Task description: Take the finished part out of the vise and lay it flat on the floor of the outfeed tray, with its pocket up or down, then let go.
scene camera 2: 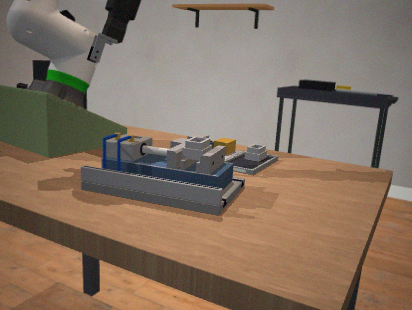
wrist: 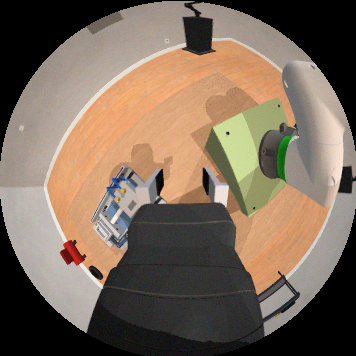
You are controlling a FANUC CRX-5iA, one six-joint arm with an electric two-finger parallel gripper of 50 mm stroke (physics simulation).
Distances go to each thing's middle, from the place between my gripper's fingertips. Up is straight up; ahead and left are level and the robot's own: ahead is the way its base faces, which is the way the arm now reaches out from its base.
Labels:
Now: the vise (scene camera 2: 224,174) 270 mm ahead of my hand, 50 mm to the right of it and 210 mm below it.

